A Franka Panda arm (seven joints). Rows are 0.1 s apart.
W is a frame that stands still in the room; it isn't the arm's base.
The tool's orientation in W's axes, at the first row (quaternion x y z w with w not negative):
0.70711 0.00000 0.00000 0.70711
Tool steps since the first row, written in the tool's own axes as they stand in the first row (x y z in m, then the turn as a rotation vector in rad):
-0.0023 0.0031 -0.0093 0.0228 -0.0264 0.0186
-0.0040 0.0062 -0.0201 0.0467 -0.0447 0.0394
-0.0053 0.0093 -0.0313 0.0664 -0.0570 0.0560
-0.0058 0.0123 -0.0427 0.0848 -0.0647 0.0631
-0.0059 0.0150 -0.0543 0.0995 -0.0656 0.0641
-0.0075 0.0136 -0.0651 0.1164 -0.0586 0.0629
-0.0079 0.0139 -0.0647 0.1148 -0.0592 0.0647
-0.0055 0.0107 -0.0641 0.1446 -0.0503 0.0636
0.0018 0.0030 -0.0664 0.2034 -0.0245 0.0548
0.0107 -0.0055 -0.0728 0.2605 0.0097 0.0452
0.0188 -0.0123 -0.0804 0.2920 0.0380 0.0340
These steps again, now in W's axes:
-0.0023 0.0093 0.0031 0.0228 -0.0186 -0.0264
-0.0040 0.0201 0.0062 0.0467 -0.0394 -0.0447
-0.0053 0.0313 0.0093 0.0664 -0.0560 -0.0570
-0.0058 0.0427 0.0123 0.0848 -0.0631 -0.0647
-0.0059 0.0543 0.0150 0.0995 -0.0641 -0.0656
-0.0075 0.0651 0.0136 0.1164 -0.0629 -0.0586
-0.0079 0.0647 0.0139 0.1148 -0.0647 -0.0592
-0.0055 0.0641 0.0107 0.1446 -0.0636 -0.0503
0.0018 0.0664 0.0030 0.2034 -0.0548 -0.0245
0.0107 0.0728 -0.0055 0.2605 -0.0452 0.0097
0.0188 0.0804 -0.0123 0.2920 -0.0340 0.0380

